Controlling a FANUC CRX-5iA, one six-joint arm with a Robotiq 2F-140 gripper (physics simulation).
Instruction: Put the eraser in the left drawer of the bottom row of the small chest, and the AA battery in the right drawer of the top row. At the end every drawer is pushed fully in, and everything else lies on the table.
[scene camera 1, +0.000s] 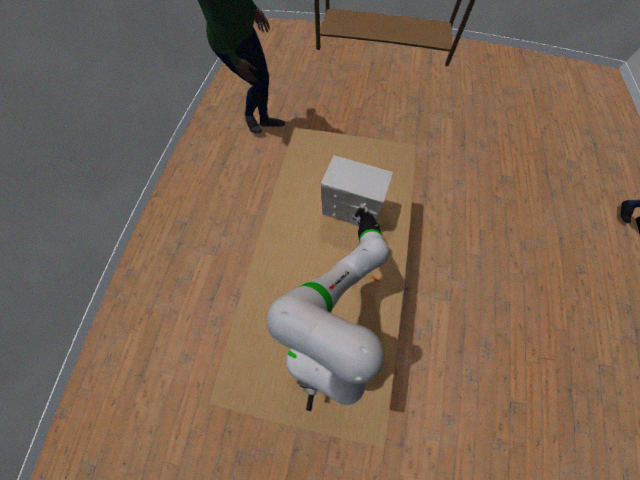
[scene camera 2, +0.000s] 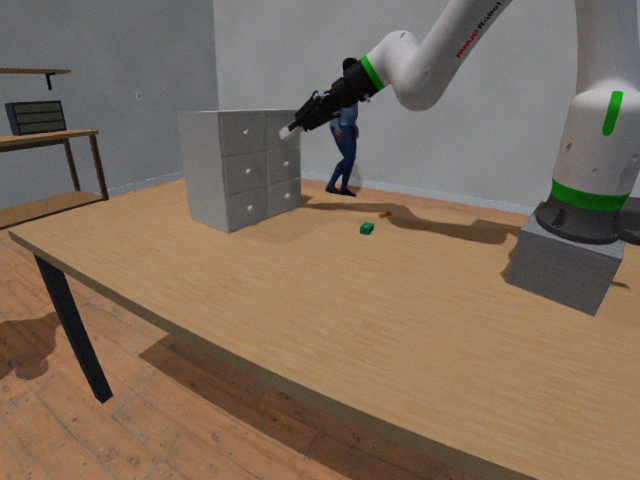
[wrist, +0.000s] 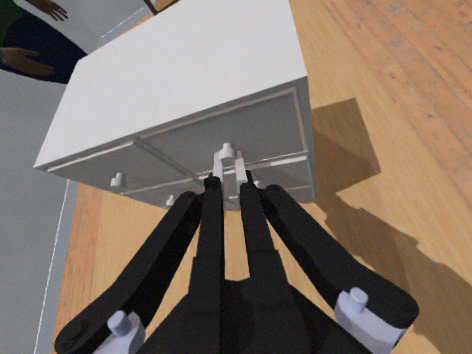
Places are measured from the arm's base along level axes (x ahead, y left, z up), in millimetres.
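Where they show: gripper, fingertip midpoint: (scene camera 1: 362, 206) (scene camera 2: 282, 137) (wrist: 228, 163); arm's base, link origin: (scene camera 2: 576, 225).
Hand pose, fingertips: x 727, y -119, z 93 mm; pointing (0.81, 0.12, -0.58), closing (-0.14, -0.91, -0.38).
Things, the pixels of their top centre, and the offset from my fingertips. "spot": a spot on its surface instead. Level surfaces: height alone.
- small white chest, top centre: (wrist: 142, 64) (scene camera 2: 242, 109) (scene camera 1: 357, 177) dz +76, dx +108, dy +43 mm
- knob, surface spot: (wrist: 227, 149) spot: dz +29, dx -4, dy -12 mm
- top row's right drawer, surface spot: (wrist: 265, 117) spot: dz +47, dx -2, dy -55 mm
- bottom row's left drawer, surface spot: (scene camera 2: 247, 208) spot: dz -179, dx +31, dy +143 mm
- small green block, top centre: (scene camera 2: 367, 225) dz -215, dx -275, dy +18 mm
- small orange thing, top centre: (scene camera 2: 385, 212) (scene camera 1: 375, 279) dz -218, dx -293, dy -126 mm
- table, surface height: dz -233 mm
The small white chest (scene camera 1: 359, 175) (scene camera 2: 204, 170) (wrist: 190, 75) has two columns of three drawers, and their fronts look flush. My gripper (scene camera 1: 361, 207) (scene camera 2: 289, 133) (wrist: 228, 163) is shut on the knob (wrist: 227, 149) of the top row's right drawer (wrist: 265, 117), one light fingertip on each side of it. The bottom row's left drawer (scene camera 2: 247, 208) looks pushed in. A small green block (scene camera 2: 366, 228) lies on the table in front of the chest. I cannot tell whether it is the eraser. No AA battery can be made out.
A small orange thing (scene camera 1: 375, 277) (scene camera 2: 384, 214) lies on the table (scene camera 1: 273, 248) (scene camera 2: 310, 310) near the green block. My arm reaches over the table from its grey base block (scene camera 2: 566, 273). A person in green (scene camera 1: 232, 31) stands beyond the chest's end of the table.
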